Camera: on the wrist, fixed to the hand. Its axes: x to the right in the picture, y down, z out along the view.
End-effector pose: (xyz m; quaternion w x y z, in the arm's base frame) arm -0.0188 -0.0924 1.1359 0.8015 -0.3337 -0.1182 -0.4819
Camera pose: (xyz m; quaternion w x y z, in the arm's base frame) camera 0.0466 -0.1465 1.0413 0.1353 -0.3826 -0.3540 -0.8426
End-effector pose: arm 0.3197 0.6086 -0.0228 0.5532 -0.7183 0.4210 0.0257
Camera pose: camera 0.2426 0.5136 -0.0572 0.3311 -0.8800 -0.3022 -0.1574
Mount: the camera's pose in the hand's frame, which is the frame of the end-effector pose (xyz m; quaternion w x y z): 0.0224 0.0786 -0.0973 0.6840 -0.1905 -0.1709 -0.6831
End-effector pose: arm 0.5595 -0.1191 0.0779 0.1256 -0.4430 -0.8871 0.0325
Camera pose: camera 0.6322 -0.0589 0.1630 0.1279 -0.2846 0.9370 0.1569
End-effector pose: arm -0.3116 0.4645 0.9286 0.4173 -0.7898 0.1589 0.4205
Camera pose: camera -0.2938 0.3423 0.8984 0.4494 -0.6564 -0.5823 0.1678
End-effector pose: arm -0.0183 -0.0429 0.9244 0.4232 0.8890 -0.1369 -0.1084
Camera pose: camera 0.0208 -0.0276 1.0443 0.3614 0.6025 0.4620 -0.5413
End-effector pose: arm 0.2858 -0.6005 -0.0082 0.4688 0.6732 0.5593 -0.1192
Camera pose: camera 0.3261 -0.5066 0.0674 0.4631 -0.0313 0.7850 -0.4103
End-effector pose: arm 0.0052 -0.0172 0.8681 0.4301 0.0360 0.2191 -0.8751
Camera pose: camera 0.0393 -0.0354 0.7471 0.2593 0.3565 -0.2676 0.8568
